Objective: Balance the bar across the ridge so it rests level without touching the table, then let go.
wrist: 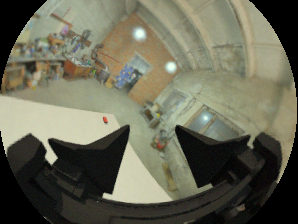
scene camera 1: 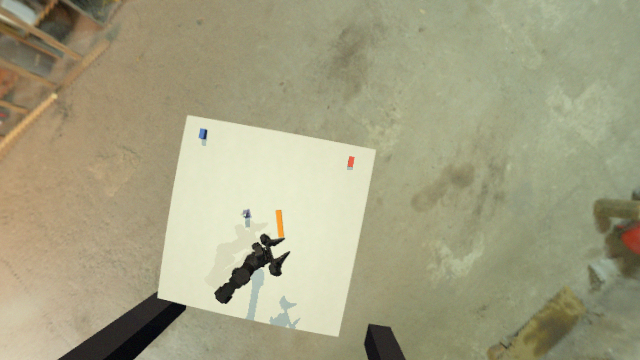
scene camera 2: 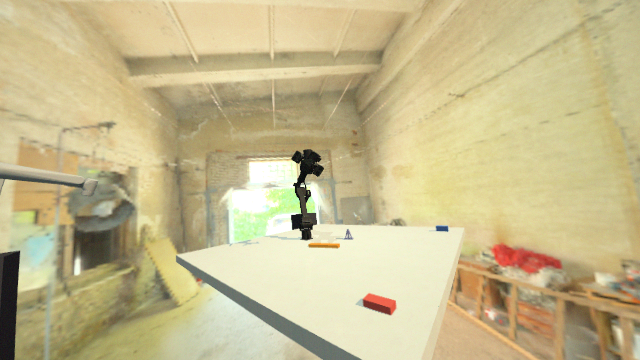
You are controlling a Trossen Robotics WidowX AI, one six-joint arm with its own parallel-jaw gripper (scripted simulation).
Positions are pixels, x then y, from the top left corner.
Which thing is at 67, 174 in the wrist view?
My gripper.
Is my gripper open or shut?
Open.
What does my gripper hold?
Nothing.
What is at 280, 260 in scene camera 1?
My gripper.
